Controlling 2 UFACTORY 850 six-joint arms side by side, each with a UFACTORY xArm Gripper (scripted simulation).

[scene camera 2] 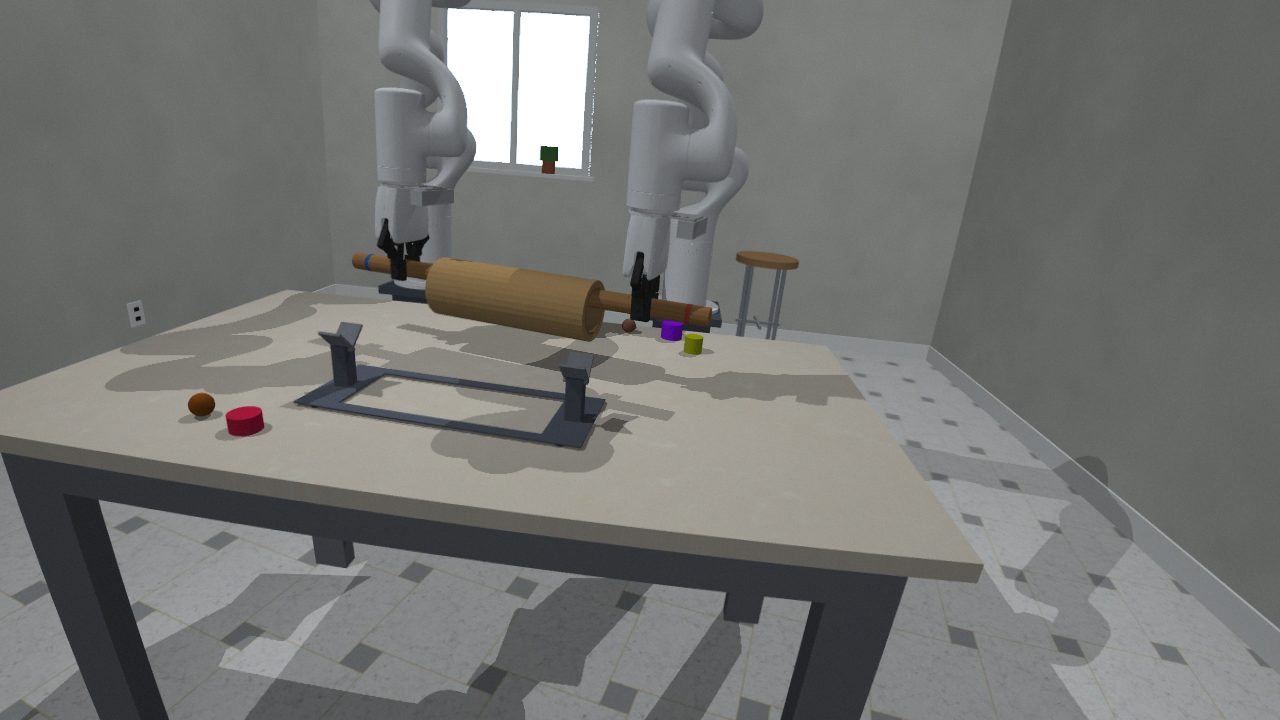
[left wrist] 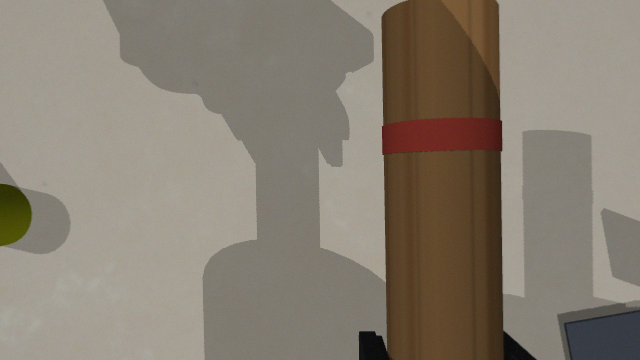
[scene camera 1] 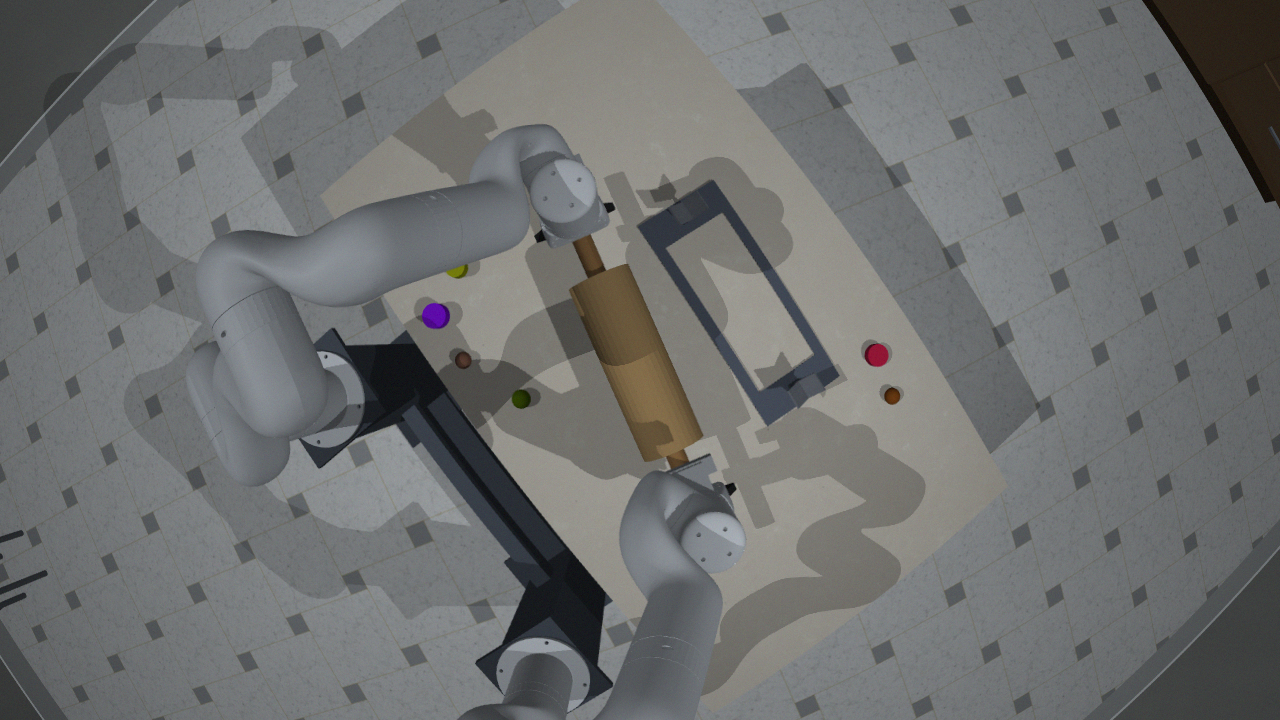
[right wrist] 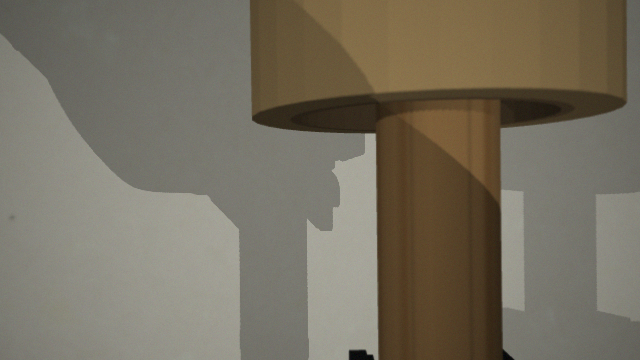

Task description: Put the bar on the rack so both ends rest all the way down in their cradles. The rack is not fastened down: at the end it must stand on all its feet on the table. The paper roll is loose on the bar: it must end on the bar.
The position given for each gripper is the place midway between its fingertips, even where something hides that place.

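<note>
Scene camera 2 shows the left gripper (scene camera 2: 643,317), the right gripper (scene camera 2: 406,278), a wooden bar (scene camera 2: 684,313), a dark rack (scene camera 2: 570,428) and a paper roll (scene camera 2: 548,303). Visible in scene camera 1: the bar (scene camera 1: 587,252), the rack (scene camera 1: 662,230) and the roll (scene camera 1: 621,329). The left wrist view contains the bar (left wrist: 442,139); the roll is out of frame in the left wrist view. In the right wrist view are the bar (right wrist: 438,162) and the roll (right wrist: 300,64); the rack is out of frame in the right wrist view.
</note>
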